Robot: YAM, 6 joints.
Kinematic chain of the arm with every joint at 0, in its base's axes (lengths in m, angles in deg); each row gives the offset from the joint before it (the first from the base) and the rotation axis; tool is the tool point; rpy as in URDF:
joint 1: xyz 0 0 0.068 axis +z
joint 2: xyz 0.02 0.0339 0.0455 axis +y
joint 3: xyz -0.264 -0.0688 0 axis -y
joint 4: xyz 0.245 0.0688 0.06 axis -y
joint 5: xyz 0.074 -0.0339 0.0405 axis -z
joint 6: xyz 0.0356 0 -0.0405 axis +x
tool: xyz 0 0 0 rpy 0 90 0
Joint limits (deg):
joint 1: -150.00..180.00
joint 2: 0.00..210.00
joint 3: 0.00..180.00
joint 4: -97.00..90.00
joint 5: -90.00..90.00
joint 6: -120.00..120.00
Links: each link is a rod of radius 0.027 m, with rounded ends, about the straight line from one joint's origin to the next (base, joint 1, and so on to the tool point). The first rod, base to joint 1, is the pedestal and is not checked.
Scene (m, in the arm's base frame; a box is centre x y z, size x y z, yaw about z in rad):
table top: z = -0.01
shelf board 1: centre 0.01 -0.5 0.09 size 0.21 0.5 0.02 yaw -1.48
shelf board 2: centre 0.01 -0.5 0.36 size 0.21 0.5 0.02 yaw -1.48
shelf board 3: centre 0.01 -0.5 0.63 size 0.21 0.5 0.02 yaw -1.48
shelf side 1: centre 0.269 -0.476 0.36 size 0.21 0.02 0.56 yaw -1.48
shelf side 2: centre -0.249 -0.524 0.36 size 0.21 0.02 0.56 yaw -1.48
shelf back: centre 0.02 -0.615 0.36 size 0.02 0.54 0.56 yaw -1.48
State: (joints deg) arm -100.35 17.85 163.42 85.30 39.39 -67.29
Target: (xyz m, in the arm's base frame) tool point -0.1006 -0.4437 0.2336
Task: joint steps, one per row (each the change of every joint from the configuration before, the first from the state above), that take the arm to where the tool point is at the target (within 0.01 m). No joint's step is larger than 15 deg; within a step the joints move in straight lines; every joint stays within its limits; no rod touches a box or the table.
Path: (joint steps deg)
1: -0.73 8.06 -14.22 -1.90 1.18 0.00
2: -0.73 8.06 -14.22 -1.90 1.17 0.00
3: -0.73 8.06 -14.22 -1.91 1.18 0.00
4: -0.72 8.06 -14.22 -1.90 1.18 0.00
5: -0.73 8.06 -14.22 -1.90 1.17 0.00
6: -0.73 8.06 -14.21 -1.90 1.18 0.00
7: -0.73 8.06 -14.22 -1.90 1.18 0.00
8: -0.73 8.06 -14.22 -1.91 1.17 0.00
9: -0.73 8.06 -14.22 -1.90 1.18 0.00
10: 2.41 9.50 12.12 -1.70 -2.19 0.00
11: 2.40 9.50 12.12 -1.71 -2.20 0.00
12: 2.41 9.49 12.11 -1.71 -2.19 0.00

